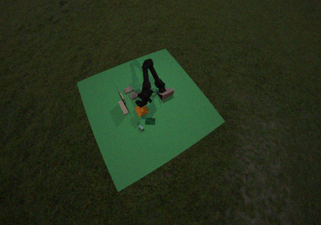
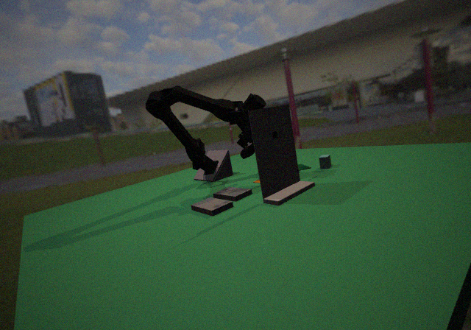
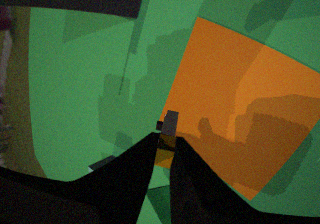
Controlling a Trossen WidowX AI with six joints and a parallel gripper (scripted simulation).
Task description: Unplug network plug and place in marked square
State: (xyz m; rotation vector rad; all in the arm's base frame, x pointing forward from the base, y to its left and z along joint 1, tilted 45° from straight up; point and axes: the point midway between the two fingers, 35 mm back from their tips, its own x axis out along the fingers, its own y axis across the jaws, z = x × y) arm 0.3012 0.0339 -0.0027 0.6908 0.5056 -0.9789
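The orange square is 1 cm behind my gripper tip and 8 cm below it. Round my gripper tip: dark green patch: 1 cm behind, 16 cm to the left, 8 cm below; grey plug: right at my gripper tip; upright panel: 12 cm ahead, 14 cm to the right, 3 cm above.
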